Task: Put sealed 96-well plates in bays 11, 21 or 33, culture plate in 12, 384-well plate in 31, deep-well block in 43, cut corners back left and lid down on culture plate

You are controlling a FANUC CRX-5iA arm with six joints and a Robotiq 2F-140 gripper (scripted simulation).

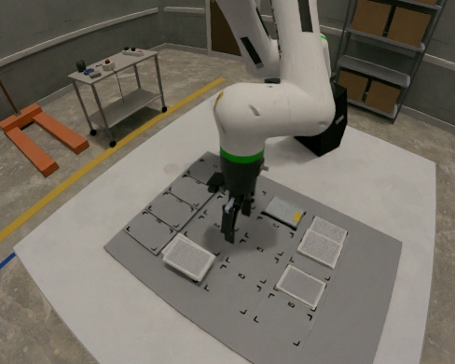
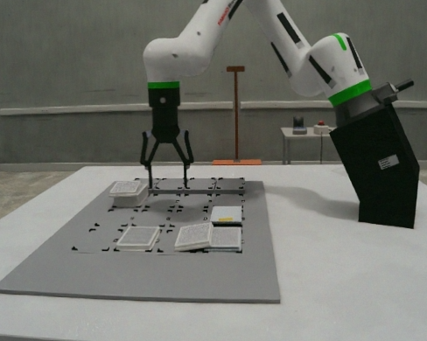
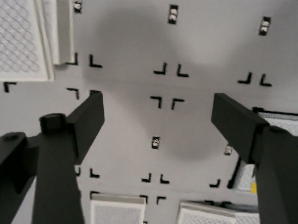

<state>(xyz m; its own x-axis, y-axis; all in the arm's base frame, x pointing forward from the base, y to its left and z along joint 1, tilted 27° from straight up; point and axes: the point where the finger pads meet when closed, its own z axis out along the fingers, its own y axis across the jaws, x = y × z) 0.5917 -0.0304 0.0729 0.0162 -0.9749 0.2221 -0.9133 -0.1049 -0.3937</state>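
The tall white block is 130 mm ahead of my hand, 100 mm to the right of it and 80 mm below it. From my hand the other things lie so: plate: 260 mm to the left, 160 mm behind, 90 mm below; then lid: 170 mm behind, 90 mm to the left, 80 mm below; then bay label: 240 mm to the left, 100 mm below, 10 mm ahead.
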